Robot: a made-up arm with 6 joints. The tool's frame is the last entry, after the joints.
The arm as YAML. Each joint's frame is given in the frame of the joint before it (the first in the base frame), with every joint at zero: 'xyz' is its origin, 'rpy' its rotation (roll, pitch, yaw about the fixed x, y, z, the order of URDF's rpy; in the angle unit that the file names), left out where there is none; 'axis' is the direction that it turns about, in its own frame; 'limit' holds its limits. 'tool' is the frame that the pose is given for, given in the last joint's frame.
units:
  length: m
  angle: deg
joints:
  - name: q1
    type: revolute
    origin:
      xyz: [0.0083, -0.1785, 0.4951]
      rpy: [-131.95, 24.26, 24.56]
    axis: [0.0, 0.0, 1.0]
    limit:
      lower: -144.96
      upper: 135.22
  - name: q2
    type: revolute
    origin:
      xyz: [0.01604, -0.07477, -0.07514]
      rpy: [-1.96, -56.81, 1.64]
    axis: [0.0, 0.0, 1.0]
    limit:
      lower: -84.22
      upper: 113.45
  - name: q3
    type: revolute
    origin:
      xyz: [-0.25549, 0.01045, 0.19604]
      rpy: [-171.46, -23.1, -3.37]
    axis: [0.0, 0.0, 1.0]
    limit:
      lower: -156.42
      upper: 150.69
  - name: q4
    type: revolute
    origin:
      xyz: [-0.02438, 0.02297, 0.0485]
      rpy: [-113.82, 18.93, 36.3]
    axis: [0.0, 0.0, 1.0]
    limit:
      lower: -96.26
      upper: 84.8
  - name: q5
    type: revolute
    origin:
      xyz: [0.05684, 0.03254, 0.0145]
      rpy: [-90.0, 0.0, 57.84]
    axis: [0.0, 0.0, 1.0]
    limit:
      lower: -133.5
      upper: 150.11
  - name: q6
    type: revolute
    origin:
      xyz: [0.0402, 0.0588, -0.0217]
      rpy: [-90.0, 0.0, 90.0]
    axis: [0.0, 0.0, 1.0]
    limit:
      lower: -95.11
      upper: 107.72
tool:
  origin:
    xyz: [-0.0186, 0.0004, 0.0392]
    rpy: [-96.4, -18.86, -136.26]
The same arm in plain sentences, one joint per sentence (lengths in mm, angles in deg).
The arm has six revolute joints in a row. What follows holds with every joint at zero, and every direction is one of the base frame's.
Joint 1 sits 8.3 mm along +x and 178.5 mm along -y and 495.1 mm along +z from the base frame's origin and rotates about the direction (-0.558923, 0.562323, -0.609425), from -144.96 to 135.22 deg.
Joint 2 sits 55.3 mm along +x and 18.8 mm along +y and 89.9 mm along +z from joint 1 and rotates about the direction (-0.999848, -0.017101, 0.0035), from -84.22 to 113.45 deg.
Joint 3 sits 192.3 mm along -x and 181.4 mm along -y and 184.2 mm along +z from joint 2 and rotates about the direction (0.905207, 0.186002, -0.382103), from -156.42 to 150.69 deg.
Joint 4 sits 56.7 mm along +x and 10.3 mm along +y and 12.4 mm along +z from joint 3 and rotates about the direction (0.0001, -0.0001, 1), from -96.26 to 84.80 deg.
Joint 5 sits 57.8 mm along -x and 30.8 mm along +y and 14.5 mm along +z from joint 4 and rotates about the direction (0, -1, -0.0001), from -133.50 to 150.11 deg.
Joint 6 sits 40.2 mm along -x and 21.7 mm along +y and 58.8 mm along -z from joint 5 and rotates about the direction (1, 0, -0.0001), from -95.11 to 107.72 deg.
The tool frame, which is the frame that the pose is given for, sits 39.2 mm along +x and 0.4 mm along +y and 18.6 mm along +z from joint 6; its axes are the base frame's turned by roll 154.93, pitch -43.13 and yaw -63.71 deg (as in URDF: about the fixed x, then y, then z).

